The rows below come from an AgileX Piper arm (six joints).
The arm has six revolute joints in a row. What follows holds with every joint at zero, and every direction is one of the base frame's.
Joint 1 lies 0.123 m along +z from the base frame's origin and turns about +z.
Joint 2 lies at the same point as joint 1 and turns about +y.
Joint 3 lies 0.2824 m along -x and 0.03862 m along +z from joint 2 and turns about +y.
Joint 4 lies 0.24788 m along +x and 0.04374 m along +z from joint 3 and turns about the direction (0.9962, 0, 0.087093).
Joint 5 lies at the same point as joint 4 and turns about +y.
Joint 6 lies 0.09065 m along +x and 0.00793 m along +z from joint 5 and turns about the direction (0.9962, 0, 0.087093).
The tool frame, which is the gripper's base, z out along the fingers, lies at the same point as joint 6; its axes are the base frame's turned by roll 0, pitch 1.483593 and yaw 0 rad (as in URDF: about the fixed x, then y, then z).
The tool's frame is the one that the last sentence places.
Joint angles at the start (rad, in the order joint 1, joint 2, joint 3, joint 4, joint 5, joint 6): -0.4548 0.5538 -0.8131 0.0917 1.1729 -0.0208
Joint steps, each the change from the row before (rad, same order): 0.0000 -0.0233 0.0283 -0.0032 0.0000 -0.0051; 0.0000 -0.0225 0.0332 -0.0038 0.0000 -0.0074; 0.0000 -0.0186 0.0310 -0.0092 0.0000 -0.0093; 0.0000 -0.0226 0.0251 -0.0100 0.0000 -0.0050; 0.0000 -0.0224 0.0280 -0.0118 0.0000 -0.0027; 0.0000 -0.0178 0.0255 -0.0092 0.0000 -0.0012; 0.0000 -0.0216 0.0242 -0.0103 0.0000 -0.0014; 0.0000 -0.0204 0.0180 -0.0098 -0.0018 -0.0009; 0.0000 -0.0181 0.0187 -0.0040 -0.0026 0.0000; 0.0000 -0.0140 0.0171 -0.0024 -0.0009 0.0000
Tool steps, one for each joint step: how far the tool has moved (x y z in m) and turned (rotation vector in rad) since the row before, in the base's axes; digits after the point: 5 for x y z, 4 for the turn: -0.00368 0.00150 -0.00664 -0.0038 0.0069 0.0027; -0.00329 0.00126 -0.00822 -0.0032 0.0128 0.0042; -0.00278 0.00050 -0.00793 -0.0082 0.0171 0.0040; -0.00362 0.00084 -0.00605 -0.0105 0.0076 0.0006; -0.00347 0.00060 -0.00699 -0.0093 0.0106 -0.0016; -0.00260 0.00042 -0.00655 -0.0052 0.0111 -0.0019; -0.00321 0.00061 -0.00603 -0.0085 0.0070 -0.0020; -0.00294 0.00052 -0.00423 -0.0108 0.0006 -0.0023; -0.00224 0.00072 -0.00453 -0.0043 -0.0001 -0.0012; -0.00166 0.00059 -0.00437 -0.0011 0.0030 -0.0007
